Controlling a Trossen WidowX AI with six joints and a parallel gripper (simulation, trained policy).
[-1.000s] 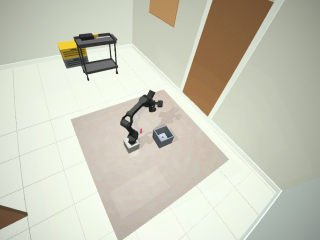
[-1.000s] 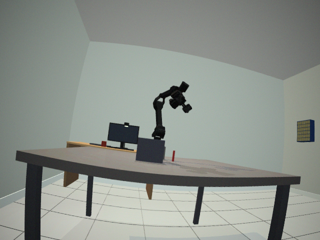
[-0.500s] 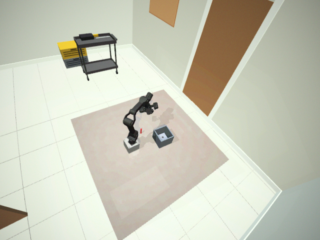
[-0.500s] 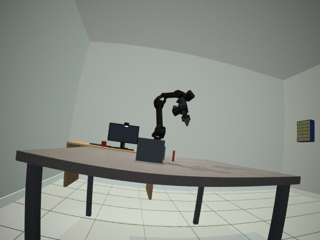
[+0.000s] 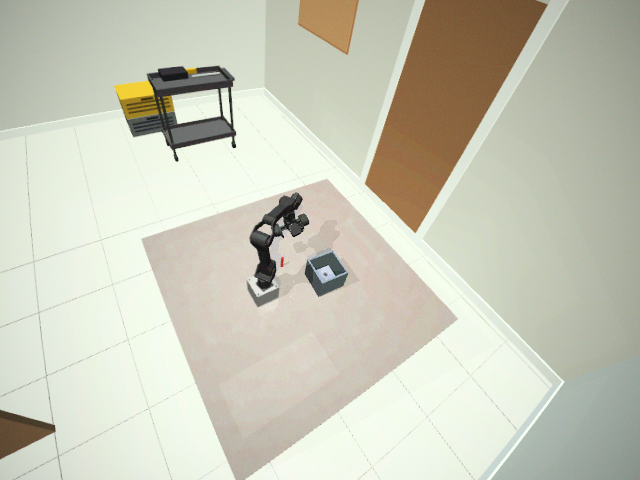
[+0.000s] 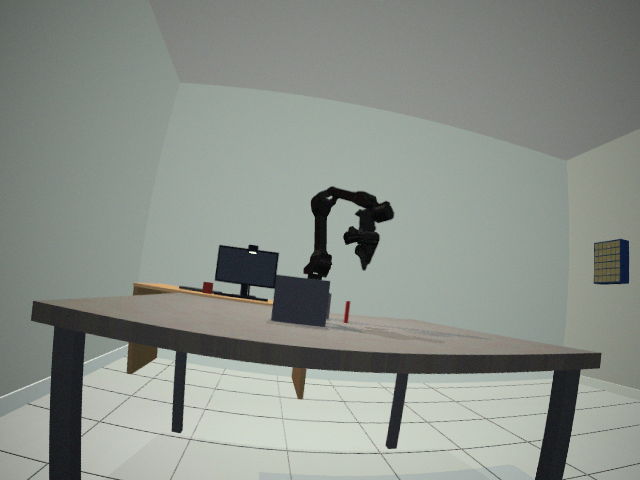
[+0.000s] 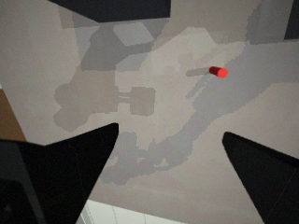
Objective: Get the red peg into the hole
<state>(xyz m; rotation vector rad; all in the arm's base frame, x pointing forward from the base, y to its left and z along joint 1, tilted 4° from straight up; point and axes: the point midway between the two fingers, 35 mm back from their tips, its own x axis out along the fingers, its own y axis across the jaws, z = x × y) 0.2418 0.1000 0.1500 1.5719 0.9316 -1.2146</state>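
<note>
Right now the red peg is 170 mm below my gripper tip, 70 mm behind it and 20 mm to the right of it.
</note>
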